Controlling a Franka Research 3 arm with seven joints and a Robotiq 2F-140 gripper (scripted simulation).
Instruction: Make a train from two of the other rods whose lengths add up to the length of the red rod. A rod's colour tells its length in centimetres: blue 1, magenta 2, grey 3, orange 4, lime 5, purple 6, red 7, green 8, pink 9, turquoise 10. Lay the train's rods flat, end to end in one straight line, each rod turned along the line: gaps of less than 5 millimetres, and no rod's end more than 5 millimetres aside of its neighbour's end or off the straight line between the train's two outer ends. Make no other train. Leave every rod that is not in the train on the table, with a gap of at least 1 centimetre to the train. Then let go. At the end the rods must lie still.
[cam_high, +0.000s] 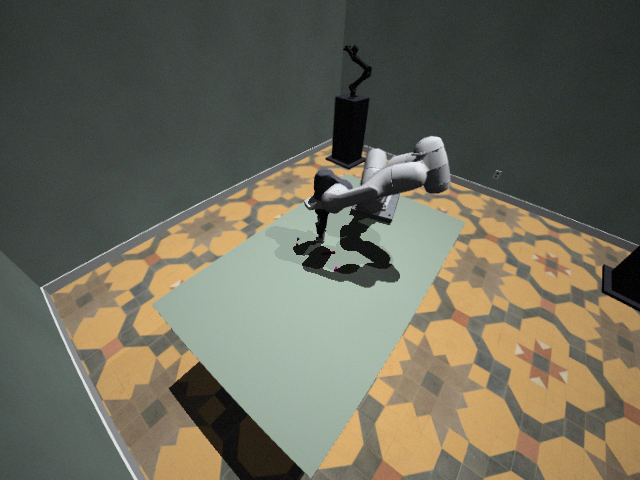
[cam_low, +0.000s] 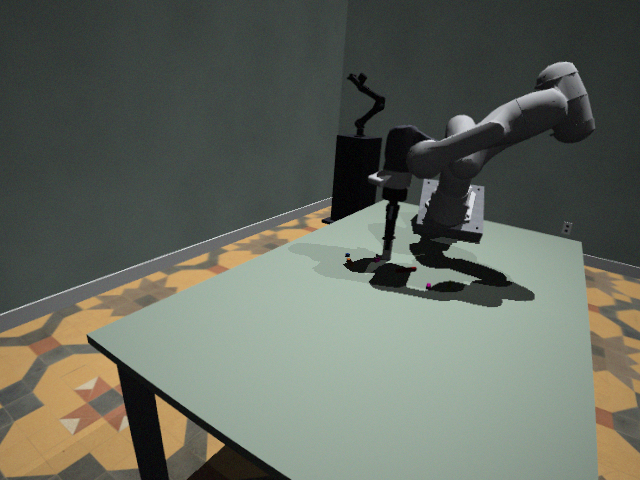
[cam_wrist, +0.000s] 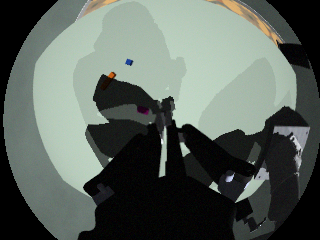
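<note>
My hand is 4 cm short of the red rod, 9 cm to the right of it and 3 cm above it. Round my hand: grey rod (3 cm below); then blue rod (8 cm ahead, 10 cm to the right, 3 cm below); then orange rod (12 cm ahead, 6 cm to the right, 3 cm below).
</note>
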